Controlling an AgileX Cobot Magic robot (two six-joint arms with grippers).
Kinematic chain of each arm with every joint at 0, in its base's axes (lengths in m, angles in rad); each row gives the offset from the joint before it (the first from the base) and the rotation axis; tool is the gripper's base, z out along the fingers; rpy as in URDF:
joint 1: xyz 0 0 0.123 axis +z
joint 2: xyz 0 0 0 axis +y
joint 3: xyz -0.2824 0 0.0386 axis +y
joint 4: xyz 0.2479 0 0.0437 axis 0.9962 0 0.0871
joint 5: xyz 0 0 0 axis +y
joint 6: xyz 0.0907 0 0.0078 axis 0.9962 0 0.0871
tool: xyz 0 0 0 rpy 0 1.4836 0
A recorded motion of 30 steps. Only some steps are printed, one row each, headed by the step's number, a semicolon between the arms.
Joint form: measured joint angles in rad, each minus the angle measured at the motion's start. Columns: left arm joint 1, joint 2, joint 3, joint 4, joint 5, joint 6; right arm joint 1, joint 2, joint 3, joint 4, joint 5, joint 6.
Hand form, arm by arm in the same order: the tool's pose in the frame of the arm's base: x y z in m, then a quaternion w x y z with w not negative. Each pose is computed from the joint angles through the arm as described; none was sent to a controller.
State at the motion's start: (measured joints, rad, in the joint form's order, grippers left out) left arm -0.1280 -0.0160 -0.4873 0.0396 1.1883 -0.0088; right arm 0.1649 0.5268 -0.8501 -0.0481 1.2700 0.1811
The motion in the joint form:
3: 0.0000 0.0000 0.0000 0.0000 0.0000 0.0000; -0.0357 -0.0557 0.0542 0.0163 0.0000 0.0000
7: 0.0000 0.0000 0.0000 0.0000 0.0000 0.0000; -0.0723 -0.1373 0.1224 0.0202 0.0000 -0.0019
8: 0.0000 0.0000 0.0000 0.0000 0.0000 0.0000; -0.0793 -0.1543 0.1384 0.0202 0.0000 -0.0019
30: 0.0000 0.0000 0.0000 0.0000 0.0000 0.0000; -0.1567 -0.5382 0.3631 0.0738 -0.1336 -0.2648
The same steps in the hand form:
3: -0.0112 0.0048 0.2636 0.46769 0.05059 0.88236 -0.01230; 0.0463 0.0032 0.3372 0.34712 0.02520 0.93670 0.03823
7: -0.0112 0.0048 0.2636 0.46769 0.05059 0.88236 -0.01230; 0.0332 0.0006 0.3213 0.35375 0.04133 0.93380 0.03432
8: -0.0112 0.0048 0.2636 0.46769 0.05059 0.88236 -0.01230; 0.0308 0.0002 0.3174 0.35433 0.04459 0.93347 0.03315
30: -0.0112 0.0048 0.2636 0.46769 0.05059 0.88236 -0.01230; -0.0085 0.0021 0.2675 0.48827 -0.04105 0.87171 -0.00562

